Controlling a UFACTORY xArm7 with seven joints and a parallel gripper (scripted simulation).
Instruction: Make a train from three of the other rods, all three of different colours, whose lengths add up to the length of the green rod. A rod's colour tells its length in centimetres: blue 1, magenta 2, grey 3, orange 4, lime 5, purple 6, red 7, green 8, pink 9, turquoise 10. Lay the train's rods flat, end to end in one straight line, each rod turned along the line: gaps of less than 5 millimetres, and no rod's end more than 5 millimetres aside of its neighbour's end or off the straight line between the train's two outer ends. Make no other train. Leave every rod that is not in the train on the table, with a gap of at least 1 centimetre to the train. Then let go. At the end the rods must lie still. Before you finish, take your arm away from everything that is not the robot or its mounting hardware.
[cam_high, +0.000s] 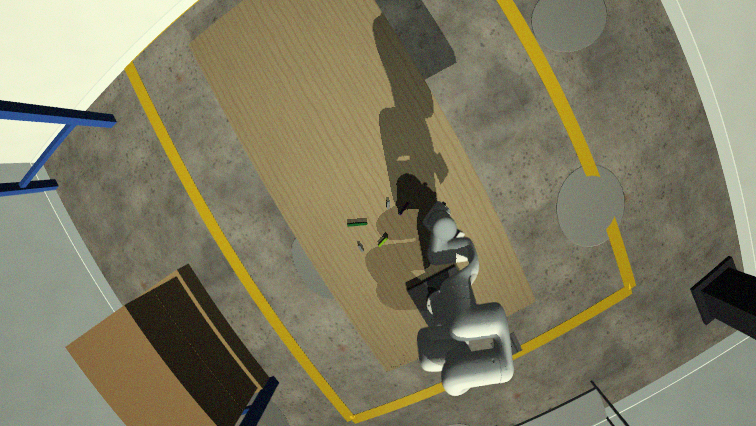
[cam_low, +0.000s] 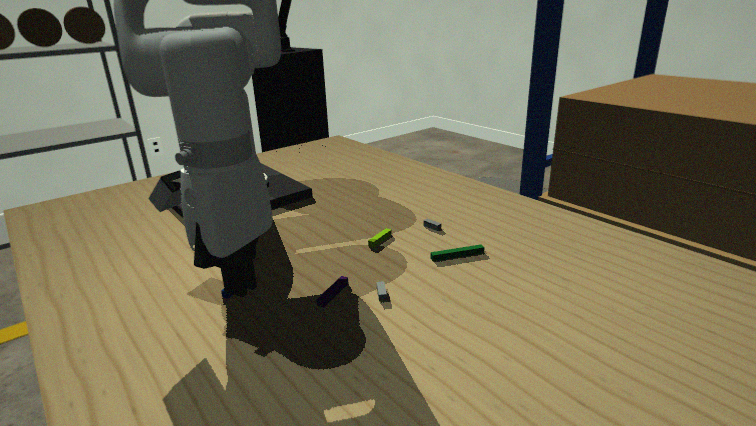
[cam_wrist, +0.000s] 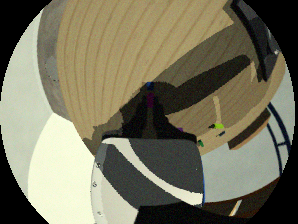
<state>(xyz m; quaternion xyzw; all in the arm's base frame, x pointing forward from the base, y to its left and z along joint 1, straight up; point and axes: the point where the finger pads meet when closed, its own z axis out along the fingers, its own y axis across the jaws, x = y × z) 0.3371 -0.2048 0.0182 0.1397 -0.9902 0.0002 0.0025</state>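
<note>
Right now my hand is 1 cm past the magenta rod and 2 cm above it. Also, from my hand: lime rod (2 cm ahead, 23 cm to the left, 3 cm below); then purple rod (8 cm ahead, 8 cm to the left, 3 cm below); then blue rod (2 cm behind, 1 cm to the right, 3 cm below).
</note>
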